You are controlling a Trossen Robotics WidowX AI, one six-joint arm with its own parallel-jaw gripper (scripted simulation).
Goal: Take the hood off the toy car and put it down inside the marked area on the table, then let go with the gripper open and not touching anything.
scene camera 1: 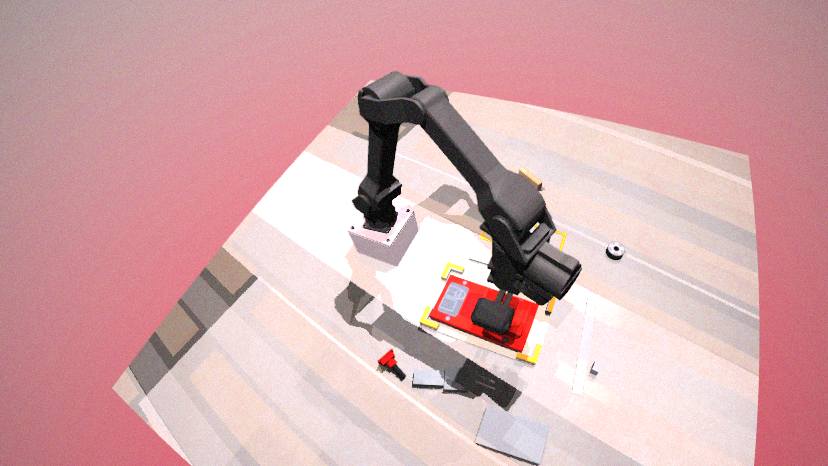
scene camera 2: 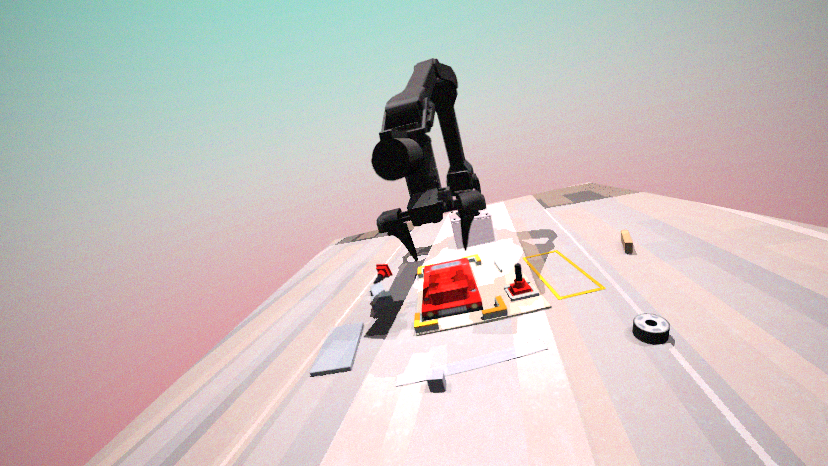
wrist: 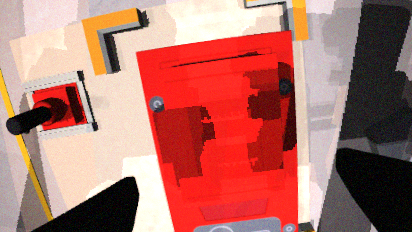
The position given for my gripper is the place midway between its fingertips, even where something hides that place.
My gripper (scene camera 2: 440,255) is open, holding nothing.
My gripper shows as well in scene camera 1 (scene camera 1: 505,301) and in the wrist view (wrist: 236,173).
